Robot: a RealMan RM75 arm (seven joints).
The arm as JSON. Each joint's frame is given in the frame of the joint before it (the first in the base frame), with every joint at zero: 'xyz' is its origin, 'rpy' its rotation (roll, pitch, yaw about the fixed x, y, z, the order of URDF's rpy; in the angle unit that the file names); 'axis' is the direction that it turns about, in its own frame. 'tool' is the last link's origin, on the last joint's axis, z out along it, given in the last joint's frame.
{
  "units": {
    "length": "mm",
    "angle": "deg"
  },
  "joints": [
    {
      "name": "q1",
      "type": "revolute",
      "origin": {
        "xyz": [
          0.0,
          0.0,
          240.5
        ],
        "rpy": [
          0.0,
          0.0,
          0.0
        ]
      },
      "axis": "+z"
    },
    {
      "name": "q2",
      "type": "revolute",
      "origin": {
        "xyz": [
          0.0,
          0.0,
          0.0
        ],
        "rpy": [
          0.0,
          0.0,
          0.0
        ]
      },
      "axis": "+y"
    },
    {
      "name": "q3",
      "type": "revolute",
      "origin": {
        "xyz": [
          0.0,
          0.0,
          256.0
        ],
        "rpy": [
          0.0,
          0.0,
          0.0
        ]
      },
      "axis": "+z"
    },
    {
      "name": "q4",
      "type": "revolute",
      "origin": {
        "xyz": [
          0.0,
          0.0,
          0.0
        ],
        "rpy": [
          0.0,
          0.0,
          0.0
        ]
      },
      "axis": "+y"
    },
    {
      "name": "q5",
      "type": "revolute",
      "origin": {
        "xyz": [
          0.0,
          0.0,
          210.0
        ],
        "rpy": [
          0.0,
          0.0,
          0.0
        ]
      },
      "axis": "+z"
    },
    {
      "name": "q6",
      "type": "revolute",
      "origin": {
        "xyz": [
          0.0,
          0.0,
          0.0
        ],
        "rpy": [
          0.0,
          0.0,
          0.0
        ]
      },
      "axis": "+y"
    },
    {
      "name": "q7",
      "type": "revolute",
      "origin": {
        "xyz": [
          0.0,
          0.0,
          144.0
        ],
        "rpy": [
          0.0,
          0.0,
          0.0
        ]
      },
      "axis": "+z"
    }
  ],
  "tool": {
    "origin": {
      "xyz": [
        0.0,
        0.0,
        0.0
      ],
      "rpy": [
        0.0,
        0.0,
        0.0
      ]
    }
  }
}
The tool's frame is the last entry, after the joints.
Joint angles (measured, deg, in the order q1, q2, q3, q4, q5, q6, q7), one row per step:
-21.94, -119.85, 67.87, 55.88, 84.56, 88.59, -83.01
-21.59, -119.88, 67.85, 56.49, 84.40, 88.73, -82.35
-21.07, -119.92, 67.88, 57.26, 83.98, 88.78, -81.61
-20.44, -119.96, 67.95, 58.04, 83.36, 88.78, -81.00
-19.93, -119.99, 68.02, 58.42, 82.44, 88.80, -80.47
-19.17, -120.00, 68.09, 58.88, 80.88, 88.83, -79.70
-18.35, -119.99, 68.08, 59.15, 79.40, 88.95, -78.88
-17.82, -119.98, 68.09, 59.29, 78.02, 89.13, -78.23
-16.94, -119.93, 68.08, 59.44, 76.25, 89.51, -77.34
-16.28, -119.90, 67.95, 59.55, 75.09, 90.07, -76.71
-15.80, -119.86, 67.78, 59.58, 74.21, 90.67, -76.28
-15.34, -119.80, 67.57, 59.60, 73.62, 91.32, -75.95
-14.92, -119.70, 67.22, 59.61, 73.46, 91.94, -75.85
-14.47, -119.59, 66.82, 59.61, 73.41, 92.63, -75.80
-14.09, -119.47, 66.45, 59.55, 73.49, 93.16, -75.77
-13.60, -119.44, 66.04, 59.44, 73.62, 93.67, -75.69
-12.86, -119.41, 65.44, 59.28, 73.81, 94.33, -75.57
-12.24, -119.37, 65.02, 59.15, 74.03, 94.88, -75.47
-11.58, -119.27, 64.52, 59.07, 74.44, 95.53, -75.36
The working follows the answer.
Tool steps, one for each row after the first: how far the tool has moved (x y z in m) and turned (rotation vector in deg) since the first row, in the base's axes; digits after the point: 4 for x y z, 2 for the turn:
0.0003, -0.0009, 0.0015, 0.72, 0.04, -0.71
0.0007, -0.0020, 0.0037, 1.68, -0.09, -1.41
0.0009, -0.0033, 0.0060, 2.63, -0.40, -1.88
0.0011, -0.0044, 0.0081, 3.40, -1.08, -2.11
0.0012, -0.0059, 0.0115, 4.59, -2.26, -2.32
0.0001, -0.0079, 0.0149, 5.72, -3.40, -2.37
0.0000, -0.0092, 0.0178, 6.60, -4.51, -2.53
-0.0013, -0.0118, 0.0217, 7.71, -5.91, -2.64
-0.0025, -0.0144, 0.0248, 8.42, -6.90, -2.83
-0.0036, -0.0166, 0.0273, 8.88, -7.72, -3.02
-0.0051, -0.0189, 0.0295, 9.17, -8.29, -3.18
-0.0074, -0.0211, 0.0315, 9.29, -8.51, -3.15
-0.0100, -0.0235, 0.0335, 9.33, -8.65, -3.08
-0.0128, -0.0255, 0.0351, 9.34, -8.64, -2.91
-0.0162, -0.0279, 0.0362, 9.38, -8.66, -2.58
-0.0211, -0.0314, 0.0377, 9.50, -8.68, -2.01
-0.0252, -0.0345, 0.0386, 9.50, -8.61, -1.57
-0.0298, -0.0381, 0.0398, 9.47, -8.34, -1.18

Tool pose at each row, in the base's axes (x y z in m, rotation vector in deg; rounded; the steps above come from the unrounded poses):
-0.1800, 0.3149, 0.0042, -158.72, -16.30, -59.48
-0.1797, 0.3140, 0.0057, -158.40, -14.90, -59.49
-0.1793, 0.3129, 0.0079, -157.77, -13.41, -59.69
-0.1791, 0.3116, 0.0102, -156.97, -12.26, -60.09
-0.1789, 0.3105, 0.0123, -156.07, -11.60, -60.97
-0.1788, 0.3090, 0.0157, -154.55, -10.79, -62.46
-0.1799, 0.3070, 0.0191, -153.03, -10.23, -63.83
-0.1800, 0.3057, 0.0220, -151.77, -9.67, -65.22
-0.1813, 0.3031, 0.0259, -150.12, -9.07, -66.92
-0.1826, 0.3005, 0.0290, -149.05, -8.54, -68.16
-0.1836, 0.2983, 0.0315, -148.30, -8.14, -69.20
-0.1851, 0.2960, 0.0337, -147.80, -7.83, -69.94
-0.1874, 0.2938, 0.0358, -147.57, -7.84, -70.19
-0.1901, 0.2914, 0.0377, -147.43, -7.93, -70.36
-0.1929, 0.2894, 0.0393, -147.36, -8.14, -70.30
-0.1962, 0.2870, 0.0404, -147.20, -8.56, -70.25
-0.2011, 0.2835, 0.0419, -146.88, -9.25, -70.11
-0.2052, 0.2804, 0.0428, -146.75, -9.82, -69.92
-0.2098, 0.2769, 0.0440, -146.77, -10.32, -69.48

